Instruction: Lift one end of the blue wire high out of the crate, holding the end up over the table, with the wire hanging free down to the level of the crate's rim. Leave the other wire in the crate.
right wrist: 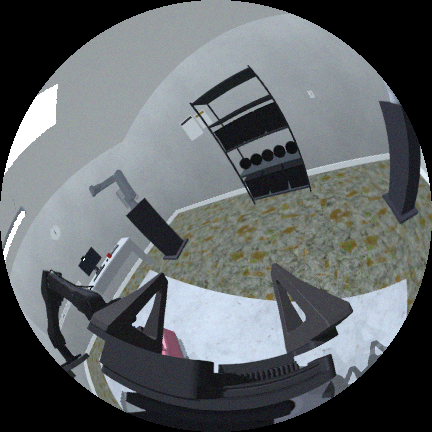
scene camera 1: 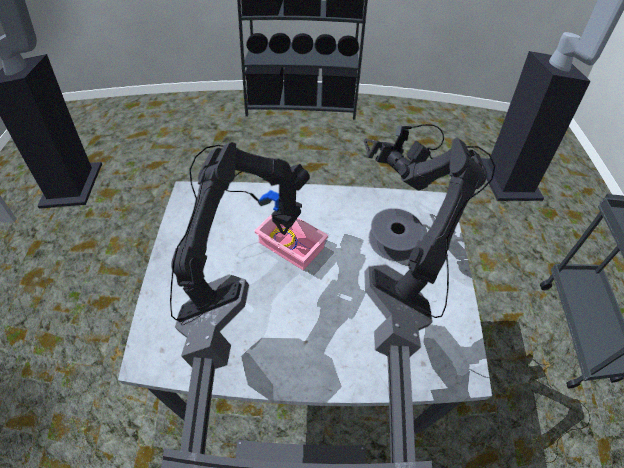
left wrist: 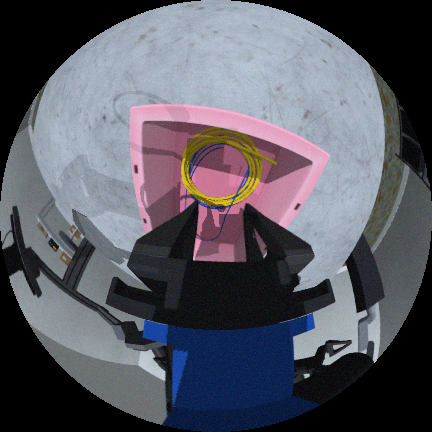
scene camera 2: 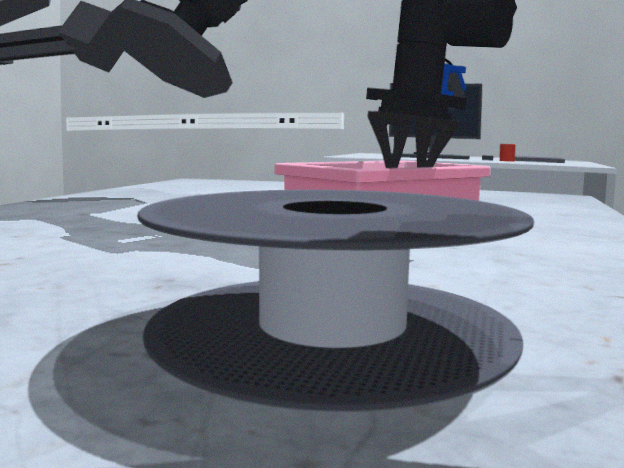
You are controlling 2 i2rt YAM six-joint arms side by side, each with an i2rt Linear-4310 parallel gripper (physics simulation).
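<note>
The pink crate stands on the table. In it lies a coiled yellow wire. The thin blue wire is coiled within and under the yellow coil; a loose loop of it reaches down between my left fingers as seen in the left wrist view, below them. My left gripper points down over the crate, tips at about rim level, part open, holding nothing. My right gripper is wide open and empty, raised beyond the table's far edge.
A large grey spool stands on the table to the right of the crate in scene camera 1, beside my right arm. A shelf unit stands beyond the table, and a cart stands at the right.
</note>
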